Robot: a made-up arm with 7 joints. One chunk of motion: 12 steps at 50 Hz.
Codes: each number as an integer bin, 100 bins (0 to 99) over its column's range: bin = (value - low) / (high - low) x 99, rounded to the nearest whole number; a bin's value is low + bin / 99 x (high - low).
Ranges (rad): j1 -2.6..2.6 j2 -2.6..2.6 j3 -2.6..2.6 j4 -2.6..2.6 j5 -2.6..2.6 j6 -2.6..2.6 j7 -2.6..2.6
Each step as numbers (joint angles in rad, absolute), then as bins.
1 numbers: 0.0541 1.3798 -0.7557 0.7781 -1.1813 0.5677 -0.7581
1 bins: 51 76 35 64 27 60 35
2 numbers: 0.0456 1.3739 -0.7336 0.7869 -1.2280 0.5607 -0.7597
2 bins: 50 76 36 64 26 60 35
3 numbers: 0.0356 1.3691 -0.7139 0.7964 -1.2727 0.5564 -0.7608
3 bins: 50 76 36 65 25 60 35
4 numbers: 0.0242 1.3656 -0.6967 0.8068 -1.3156 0.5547 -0.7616
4 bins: 50 75 36 65 24 60 35
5 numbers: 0.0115 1.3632 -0.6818 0.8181 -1.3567 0.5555 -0.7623
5 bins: 50 75 37 65 24 60 35
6 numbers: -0.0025 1.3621 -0.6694 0.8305 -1.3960 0.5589 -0.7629
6 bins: 49 75 37 65 23 60 35
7 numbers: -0.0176 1.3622 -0.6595 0.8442 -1.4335 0.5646 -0.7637
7 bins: 49 75 37 66 22 60 35
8 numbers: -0.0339 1.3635 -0.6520 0.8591 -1.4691 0.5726 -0.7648
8 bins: 49 75 37 66 22 60 35
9 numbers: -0.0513 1.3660 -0.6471 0.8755 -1.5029 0.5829 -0.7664
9 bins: 49 76 37 66 21 61 35
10 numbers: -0.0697 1.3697 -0.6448 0.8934 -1.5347 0.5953 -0.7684
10 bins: 48 76 37 67 20 61 35
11 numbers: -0.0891 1.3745 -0.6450 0.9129 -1.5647 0.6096 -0.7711
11 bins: 48 76 37 67 20 61 35
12 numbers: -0.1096 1.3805 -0.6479 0.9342 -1.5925 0.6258 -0.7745
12 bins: 47 76 37 67 19 61 35
